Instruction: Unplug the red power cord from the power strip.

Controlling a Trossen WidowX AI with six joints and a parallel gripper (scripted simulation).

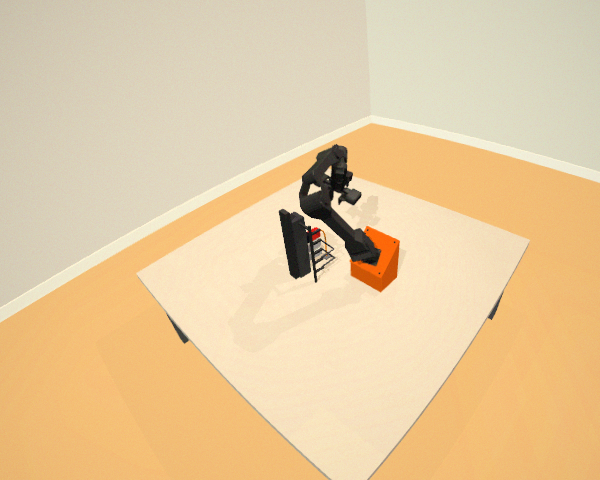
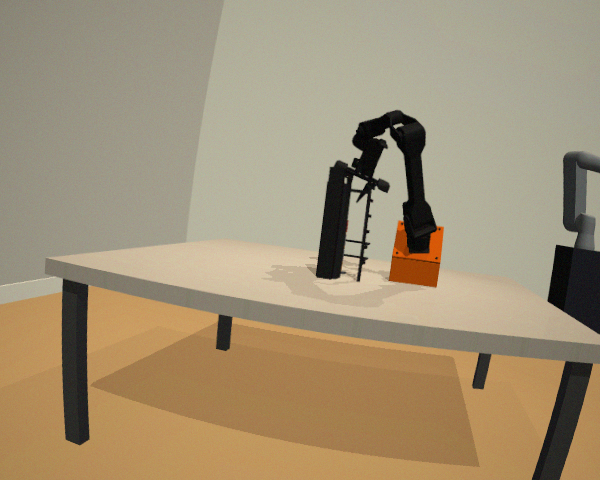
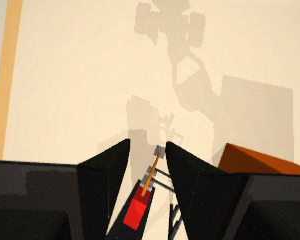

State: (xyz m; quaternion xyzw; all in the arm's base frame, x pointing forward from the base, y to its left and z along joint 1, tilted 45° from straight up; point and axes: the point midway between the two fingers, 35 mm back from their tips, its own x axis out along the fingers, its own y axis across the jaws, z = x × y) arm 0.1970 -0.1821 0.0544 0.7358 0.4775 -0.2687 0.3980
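The red plug lies 150 mm to the left of my gripper tip, 70 mm below it and 20 mm ahead of it.
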